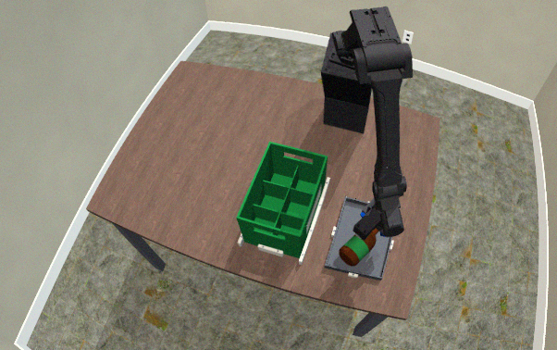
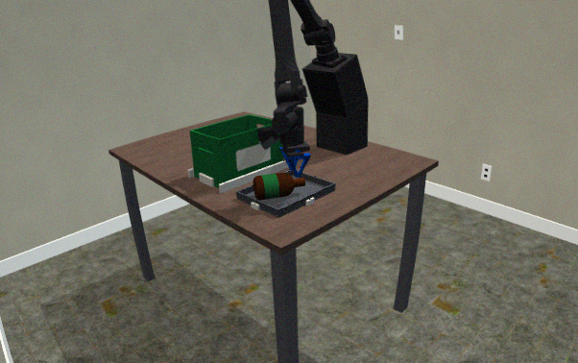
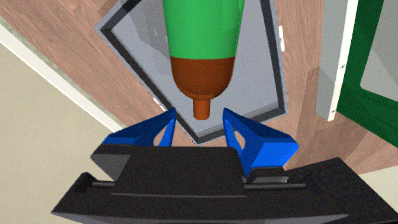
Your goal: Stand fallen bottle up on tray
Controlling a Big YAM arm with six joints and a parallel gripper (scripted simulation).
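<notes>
Now: the bottle 40 mm below my hand, 40 mm ahead of it and 20 mm to the right of it. From my hand the other things lie so: tray: 70 mm below, 20 mm to the right, 20 mm ahead; green crate: 290 mm to the right, 30 mm ahead.
</notes>
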